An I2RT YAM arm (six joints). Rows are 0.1 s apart.
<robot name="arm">
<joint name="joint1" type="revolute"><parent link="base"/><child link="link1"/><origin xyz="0 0 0.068" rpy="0 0 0"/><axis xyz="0 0 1"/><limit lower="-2.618" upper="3.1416"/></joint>
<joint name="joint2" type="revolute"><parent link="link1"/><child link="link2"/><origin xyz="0.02 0.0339 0.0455" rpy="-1.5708 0 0"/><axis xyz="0 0 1"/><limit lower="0" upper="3.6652"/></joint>
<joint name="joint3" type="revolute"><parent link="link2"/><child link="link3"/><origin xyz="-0.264 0 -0.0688" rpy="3.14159 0 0"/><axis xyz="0 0 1"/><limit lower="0" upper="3.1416"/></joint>
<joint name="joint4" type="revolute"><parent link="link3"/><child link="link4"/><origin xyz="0.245 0.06 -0.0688" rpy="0 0 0"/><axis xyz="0 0 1"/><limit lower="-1.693" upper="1.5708"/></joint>
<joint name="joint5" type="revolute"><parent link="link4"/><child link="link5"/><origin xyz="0.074 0.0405 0.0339" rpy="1.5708 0 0"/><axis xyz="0 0 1"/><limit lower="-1.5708" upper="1.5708"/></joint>
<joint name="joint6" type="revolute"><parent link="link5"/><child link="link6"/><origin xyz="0.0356 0 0.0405" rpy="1.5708 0 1.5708"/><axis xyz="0 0 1"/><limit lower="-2.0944" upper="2.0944"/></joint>
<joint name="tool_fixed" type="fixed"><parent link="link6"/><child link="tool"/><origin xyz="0 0 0" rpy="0 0 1.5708"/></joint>
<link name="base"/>
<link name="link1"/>
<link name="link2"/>
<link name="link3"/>
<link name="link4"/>
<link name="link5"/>
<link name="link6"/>
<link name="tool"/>
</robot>
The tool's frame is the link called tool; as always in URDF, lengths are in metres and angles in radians.
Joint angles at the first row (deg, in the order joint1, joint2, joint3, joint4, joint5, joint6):
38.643 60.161 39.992 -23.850 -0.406 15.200
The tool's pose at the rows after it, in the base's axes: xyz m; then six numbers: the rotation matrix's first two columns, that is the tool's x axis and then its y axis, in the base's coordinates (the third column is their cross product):
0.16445 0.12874 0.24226 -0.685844 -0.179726 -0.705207 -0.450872 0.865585 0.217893
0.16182 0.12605 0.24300 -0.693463 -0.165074 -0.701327 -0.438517 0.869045 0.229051
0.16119 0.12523 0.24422 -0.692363 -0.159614 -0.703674 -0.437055 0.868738 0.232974
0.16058 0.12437 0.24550 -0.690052 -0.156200 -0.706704 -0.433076 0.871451 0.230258
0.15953 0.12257 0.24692 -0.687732 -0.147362 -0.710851 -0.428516 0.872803 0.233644
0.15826 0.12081 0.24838 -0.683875 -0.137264 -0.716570 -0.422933 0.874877 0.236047
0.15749 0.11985 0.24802 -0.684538 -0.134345 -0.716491 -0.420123 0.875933 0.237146
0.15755 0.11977 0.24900 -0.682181 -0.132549 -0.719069 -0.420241 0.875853 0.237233
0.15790 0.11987 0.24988 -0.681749 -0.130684 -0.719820 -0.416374 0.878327 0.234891
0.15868 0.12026 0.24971 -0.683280 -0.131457 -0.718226 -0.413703 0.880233 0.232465
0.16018 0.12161 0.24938 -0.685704 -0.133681 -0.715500 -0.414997 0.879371 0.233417
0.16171 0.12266 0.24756 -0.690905 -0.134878 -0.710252 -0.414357 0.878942 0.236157
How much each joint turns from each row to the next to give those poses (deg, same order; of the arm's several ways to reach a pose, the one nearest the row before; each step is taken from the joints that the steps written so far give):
-0.765 -3.105 -0.979 -0.546 -0.637 1.017
-0.151 -1.020 -0.253 -0.795 -0.050 0.870
-0.090 -0.389 0.024 -0.120 -0.093 0.158
-0.024 -0.353 0.090 -0.264 0.361 0.060
-0.217 -0.685 -0.090 -0.165 0.036 0.190
-0.140 -0.761 -0.139 -0.083 0.227 0.249
-0.080 -0.333 -0.216 -0.093 0.034 0.111
-0.021 -0.079 0.122 0.017 0.044 -0.014
0.018 0.088 0.233 -0.145 0.315 0.086
-0.016 0.301 0.141 -0.038 0.169 0.008
0.021 0.617 0.229 0.187 -0.158 -0.005
-0.072 0.639 -0.044 0.324 -0.268 0.084

